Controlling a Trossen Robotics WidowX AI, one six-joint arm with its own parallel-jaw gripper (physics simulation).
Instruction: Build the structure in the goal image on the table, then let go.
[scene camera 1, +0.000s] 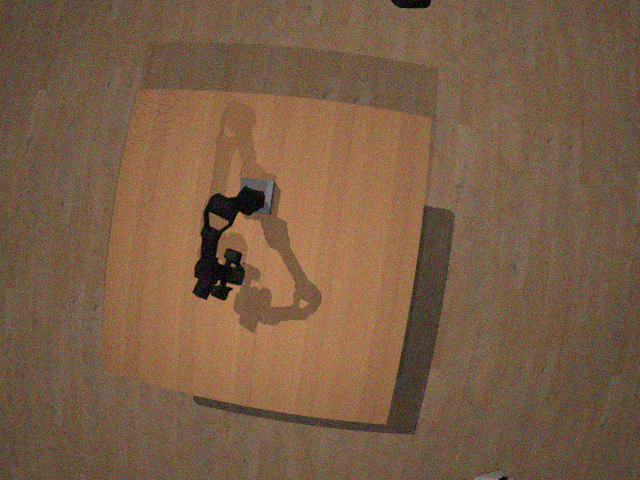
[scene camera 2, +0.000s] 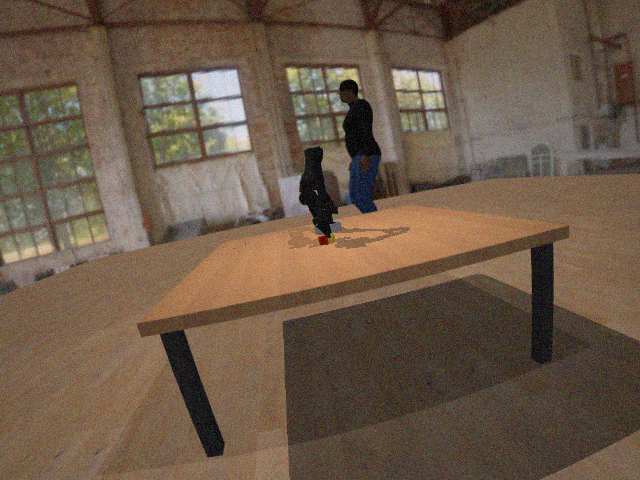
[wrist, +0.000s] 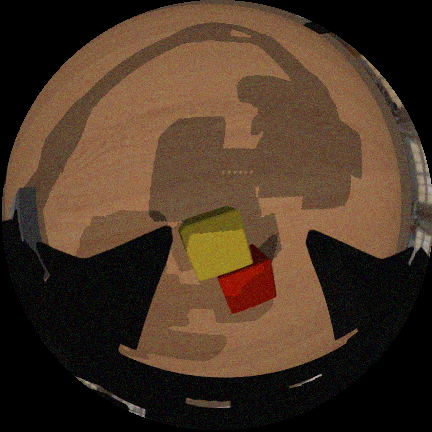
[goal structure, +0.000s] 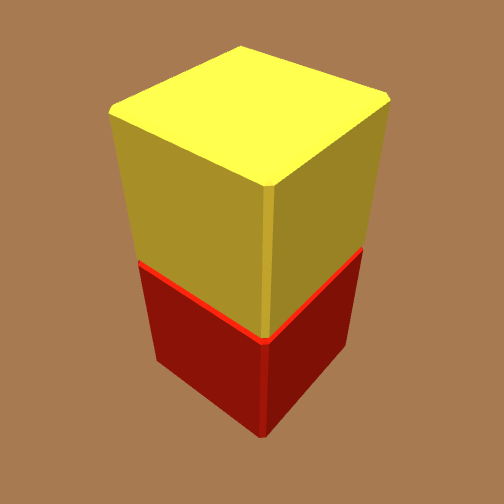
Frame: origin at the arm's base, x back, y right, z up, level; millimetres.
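Seen in the pictures: gripper, fingertip midpoint: (scene camera 2: 330, 237) (wrist: 243, 235); arm's base at its link origin: (scene camera 1: 255, 200).
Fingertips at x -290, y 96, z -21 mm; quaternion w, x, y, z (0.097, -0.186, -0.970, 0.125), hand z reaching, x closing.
Note:
Offsets run from my fingertips to a thing's top centre. Level surfaces: height alone.
A yellow block {dx +17, dy -3, dz +11 mm} (wrist: 220, 252) (scene camera 2: 331, 237) and a red block {dx +9, dy +32, dz +11 mm} (wrist: 250, 289) (scene camera 2: 323, 240) are close together on the table, corner to edge in the wrist view. The yellow one looks larger there and partly overlaps the red one; whether they touch or differ in height I cannot tell. My gripper (wrist: 243, 235) (scene camera 2: 324, 232) (scene camera 1: 228, 274) is open and empty, pointing down, low over the blocks. In the wrist view its fingers stand wide apart, left and right of both blocks. In scene camera 1 the arm hides the blocks.
The arm's grey base plate (scene camera 1: 268, 198) (scene camera 2: 336, 227) is on the wooden table {dz -22 mm} (scene camera 1: 336, 310) (scene camera 2: 413, 248) and shows at the wrist view's left edge (wrist: 29, 215). Arm shadows cross the table. A person (scene camera 2: 360, 129) in a black top stands beyond the table.

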